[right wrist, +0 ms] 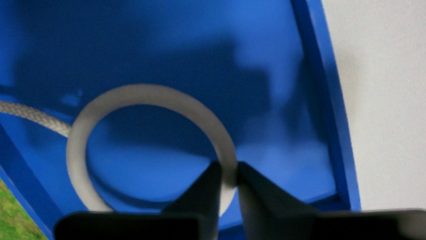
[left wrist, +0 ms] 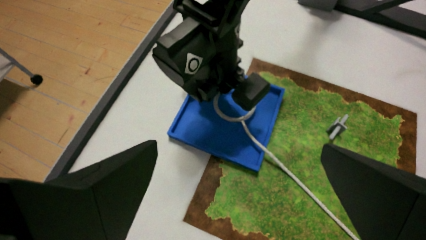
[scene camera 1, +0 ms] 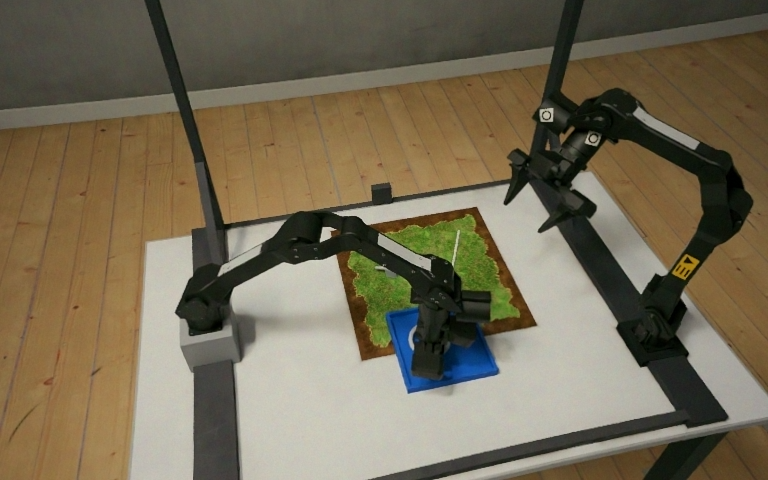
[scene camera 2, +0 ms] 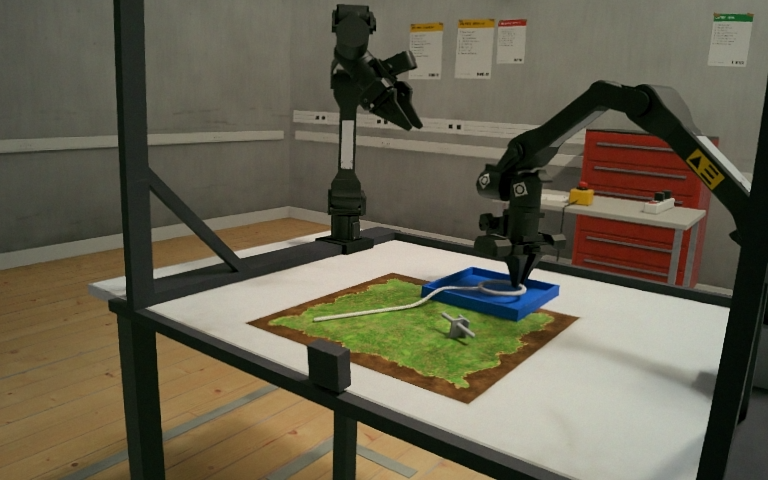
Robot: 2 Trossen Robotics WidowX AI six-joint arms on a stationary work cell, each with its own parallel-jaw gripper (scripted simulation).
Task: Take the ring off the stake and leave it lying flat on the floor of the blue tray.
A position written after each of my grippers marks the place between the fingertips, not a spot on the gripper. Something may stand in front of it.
I see my left gripper (scene camera 1: 521, 218), my right gripper (scene camera 2: 517, 287), a blue tray (scene camera 2: 538, 293) and a ring (right wrist: 114, 99).
The blue tray shows as well in the right wrist view (right wrist: 272, 80), in the left wrist view (left wrist: 197, 124) and in scene camera 1 (scene camera 1: 461, 365). My left gripper shows as well in the left wrist view (left wrist: 239, 149) and in scene camera 2 (scene camera 2: 416, 128). My right gripper shows as well in the right wrist view (right wrist: 228, 168), in the left wrist view (left wrist: 220, 92) and in scene camera 1 (scene camera 1: 427, 356).
